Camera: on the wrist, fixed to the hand. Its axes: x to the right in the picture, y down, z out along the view.
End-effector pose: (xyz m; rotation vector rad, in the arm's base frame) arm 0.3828 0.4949 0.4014 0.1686 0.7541 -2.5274
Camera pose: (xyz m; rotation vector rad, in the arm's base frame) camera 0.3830 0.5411 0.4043 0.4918 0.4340 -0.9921
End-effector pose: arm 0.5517 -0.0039 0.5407 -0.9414 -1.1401 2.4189
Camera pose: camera 0.5820 0.0205 0.5658 1.2732 0.2303 -1.6463
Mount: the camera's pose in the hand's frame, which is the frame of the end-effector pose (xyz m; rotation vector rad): -0.0205 -0.0348 -0.0226 -0.1205 0.0160 1.5626
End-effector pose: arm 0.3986 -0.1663 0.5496 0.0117 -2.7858 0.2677
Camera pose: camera 0.4269 -0.1968 0.5700 -2.1083 -2.1212 0.4041
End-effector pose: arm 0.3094 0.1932 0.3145 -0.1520 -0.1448 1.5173
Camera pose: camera 0.3468 0.1709 0.2989 -0.4298 -0.0931 3.0620
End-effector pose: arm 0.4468 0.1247 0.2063 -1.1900 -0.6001 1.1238
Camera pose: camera 0.4710 0.0979 0.2352 -1.7743 0.4747 2.3429
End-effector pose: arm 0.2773 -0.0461 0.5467 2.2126 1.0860 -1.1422
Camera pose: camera 0.2534 -0.0194 0.5759 2.0270 -0.6338 -0.2825
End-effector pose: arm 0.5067 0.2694 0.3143 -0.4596 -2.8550 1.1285
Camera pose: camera 0.5205 0.2544 0.3559 2.0638 1.5480 -0.6000
